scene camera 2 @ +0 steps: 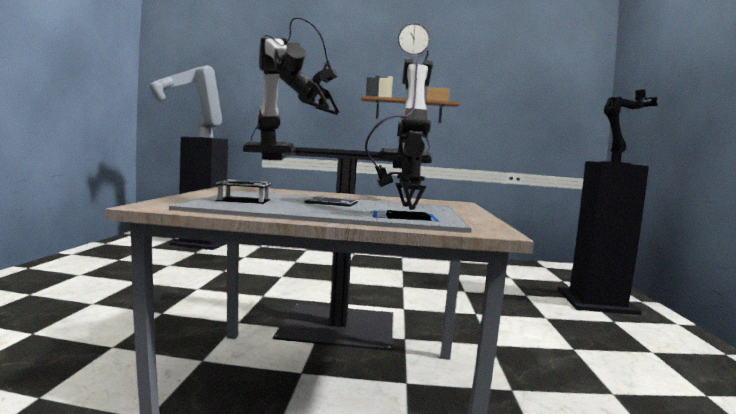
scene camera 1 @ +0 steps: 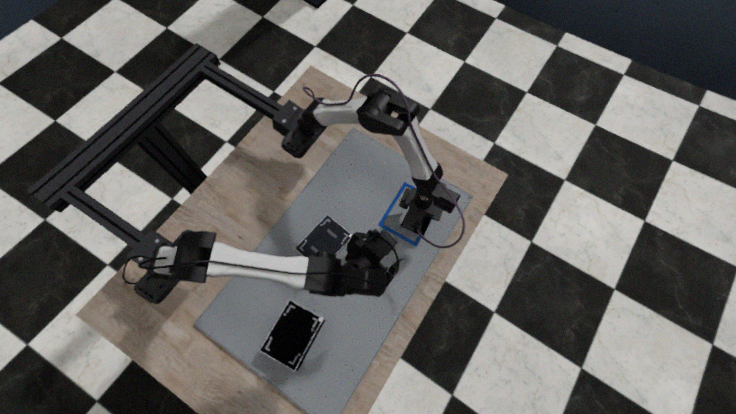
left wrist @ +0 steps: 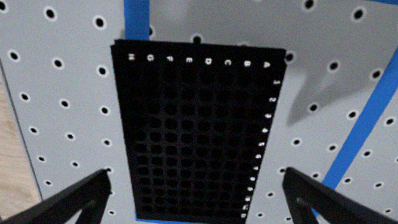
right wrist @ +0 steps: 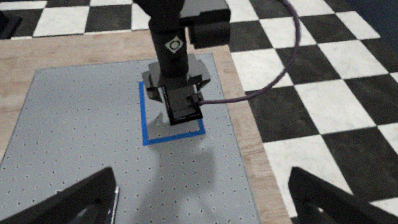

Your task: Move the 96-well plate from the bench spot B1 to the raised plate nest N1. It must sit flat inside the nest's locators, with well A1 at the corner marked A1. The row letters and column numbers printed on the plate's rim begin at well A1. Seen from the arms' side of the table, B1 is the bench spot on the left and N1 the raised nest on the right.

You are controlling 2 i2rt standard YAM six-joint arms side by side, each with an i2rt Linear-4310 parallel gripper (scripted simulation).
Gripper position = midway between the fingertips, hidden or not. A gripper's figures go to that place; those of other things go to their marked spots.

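My right gripper [scene camera 2: 332, 110] is 1320 mm from the lens, and my left gripper [scene camera 2: 408, 208] is 1310 mm from the lens.
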